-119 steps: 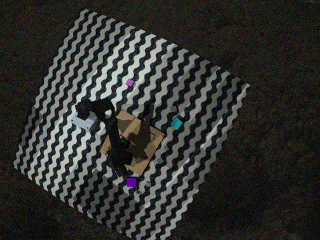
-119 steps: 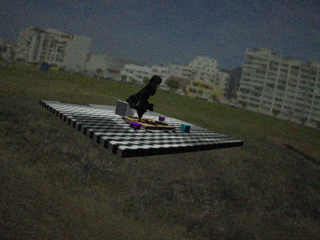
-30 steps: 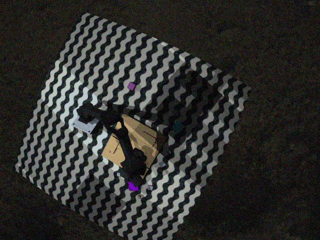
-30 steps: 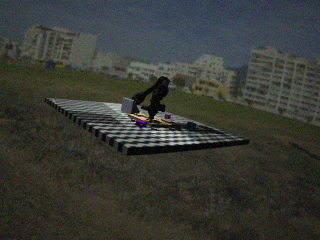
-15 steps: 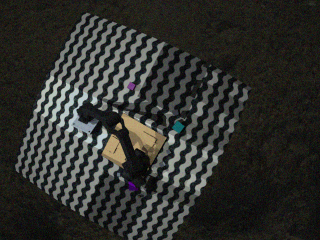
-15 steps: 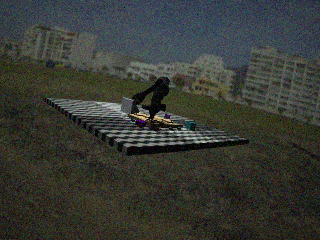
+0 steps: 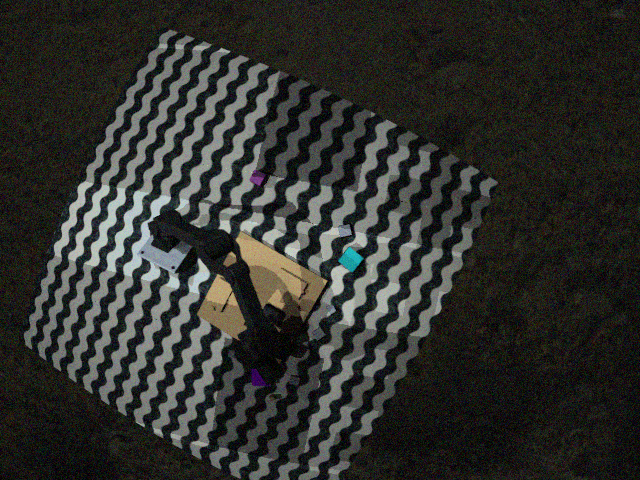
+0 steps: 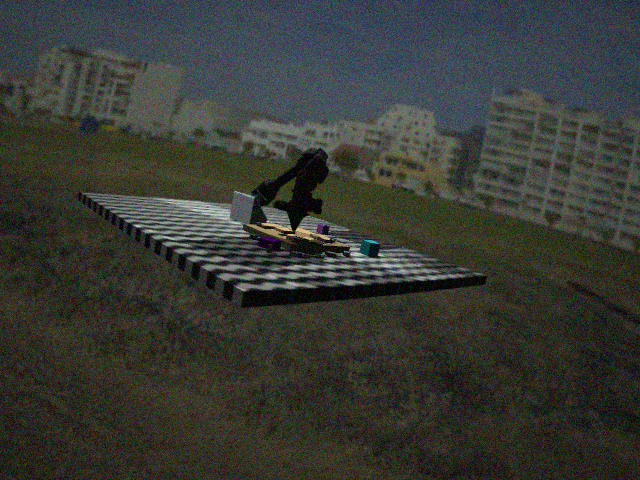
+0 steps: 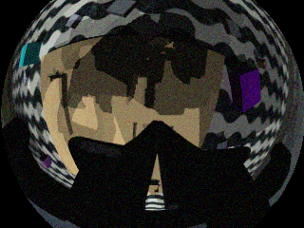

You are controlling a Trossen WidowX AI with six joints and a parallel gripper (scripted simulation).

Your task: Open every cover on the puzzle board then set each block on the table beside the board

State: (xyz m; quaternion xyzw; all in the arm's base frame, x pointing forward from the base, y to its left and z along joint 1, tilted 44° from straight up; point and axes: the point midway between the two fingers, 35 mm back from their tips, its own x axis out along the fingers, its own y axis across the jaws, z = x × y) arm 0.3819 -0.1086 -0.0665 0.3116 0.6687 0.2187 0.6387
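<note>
Now: the tan puzzle board 6 cm behind my gripper tip, 8 cm to the left of it and 3 cm below it. Also, from my gripper tip: grey bit (11 cm ahead, 36 cm to the left, 4 cm below); teal block (15 cm ahead, 29 cm to the left, 2 cm below); purple block (4 cm ahead, 15 cm to the right, 4 cm below).
</note>
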